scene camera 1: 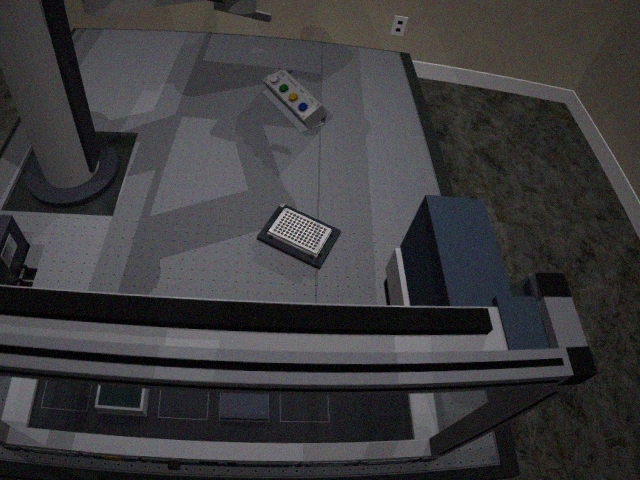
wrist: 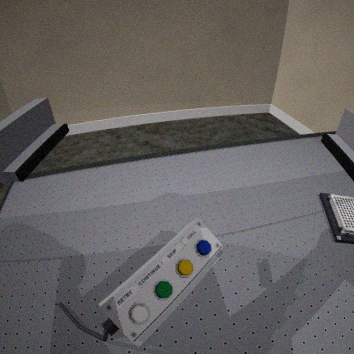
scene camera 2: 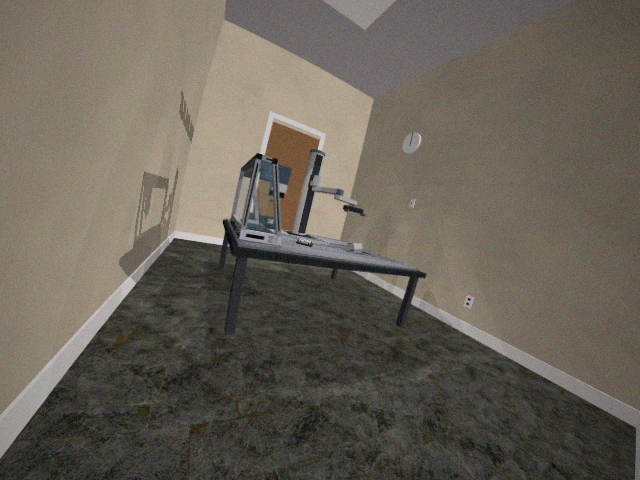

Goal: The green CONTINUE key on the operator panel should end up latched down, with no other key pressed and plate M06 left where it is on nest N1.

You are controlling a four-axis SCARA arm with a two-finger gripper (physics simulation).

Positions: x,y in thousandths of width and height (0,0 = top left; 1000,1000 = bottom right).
Scene:
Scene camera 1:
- well plate: 466,482
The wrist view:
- my gripper: 549,318
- grey button box: 394,815

